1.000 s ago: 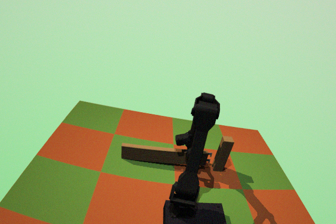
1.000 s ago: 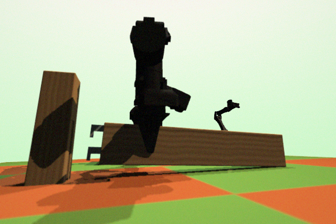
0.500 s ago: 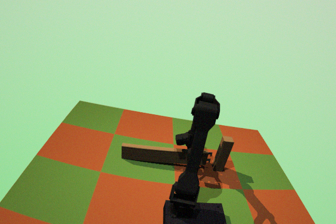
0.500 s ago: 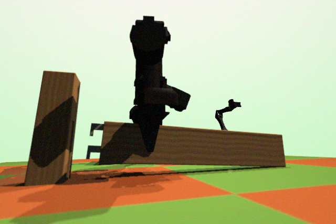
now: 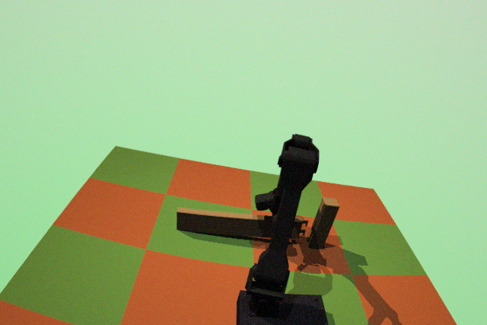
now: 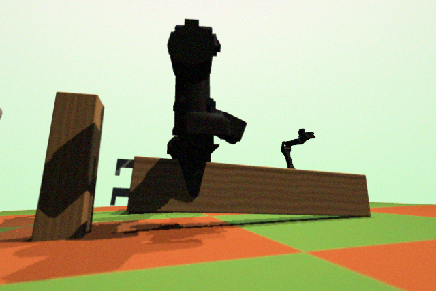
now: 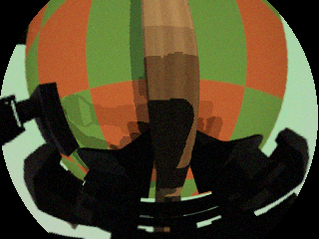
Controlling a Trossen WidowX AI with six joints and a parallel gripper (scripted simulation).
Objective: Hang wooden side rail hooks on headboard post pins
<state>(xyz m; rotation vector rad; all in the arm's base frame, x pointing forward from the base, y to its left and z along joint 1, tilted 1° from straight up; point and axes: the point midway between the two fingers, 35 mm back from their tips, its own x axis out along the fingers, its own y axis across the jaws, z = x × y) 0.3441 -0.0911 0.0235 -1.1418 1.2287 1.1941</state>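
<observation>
The headboard post is 1 cm behind my gripper tip, 16 cm to the right of it and 4 cm above it.
</observation>
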